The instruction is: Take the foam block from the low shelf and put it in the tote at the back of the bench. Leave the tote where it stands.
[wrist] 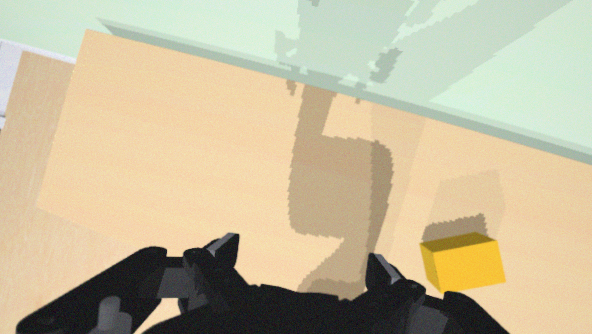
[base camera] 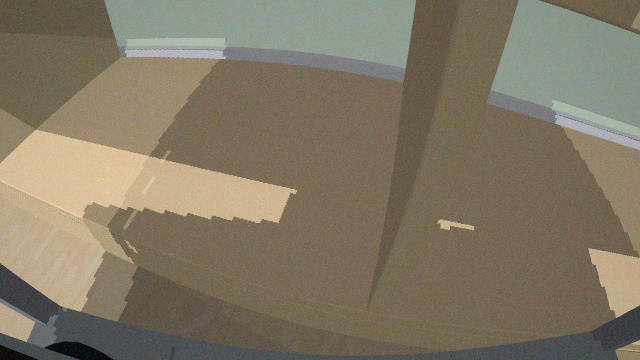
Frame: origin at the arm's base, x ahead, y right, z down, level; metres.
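Seen in the pictures: gripper, fingertip midpoint: (wrist: 301, 257).
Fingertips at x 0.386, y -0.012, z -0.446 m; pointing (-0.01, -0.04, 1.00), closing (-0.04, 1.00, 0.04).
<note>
A point is followed by its place in that frame.
A yellow block (wrist: 465, 265) {x 0.329, y 0.212, z -0.259 m}, which looks like the foam block, rests on a light wooden board (wrist: 175, 135) {x 0.484, y -0.266, z -0.213 m} at the lower right of the wrist view. My gripper (wrist: 301, 257) {x 0.386, y -0.012, z -0.446 m} is open, with nothing between its fingers. It is above the board, with the block to the right of the right finger and apart from it. In the base camera view, the low wooden board (base camera: 300, 125) {x 0.430, y -0.042, z 0.317 m} of a shelf unit lies partly in shadow. The block and the gripper do not show there. The tote does not show in either view.
A wooden upright (base camera: 440, 125) {x 0.196, y 0.034, z 0.127 m} divides the shelf unit in the base camera view. A green wall (base camera: 300, 25) {x 0.624, y -0.061, z 0.256 m} (wrist: 525, 100) {x 0.558, y 0.253, z -0.285 m} stands behind. Wooden floor (base camera: 45, 240) {x 0.264, y -0.420, z 0.397 m} (wrist: 25, 150) {x 0.409, y -1.535, z 0.396 m} shows at the left. Shadows of the arm fall across the board and wall in the wrist view.
</note>
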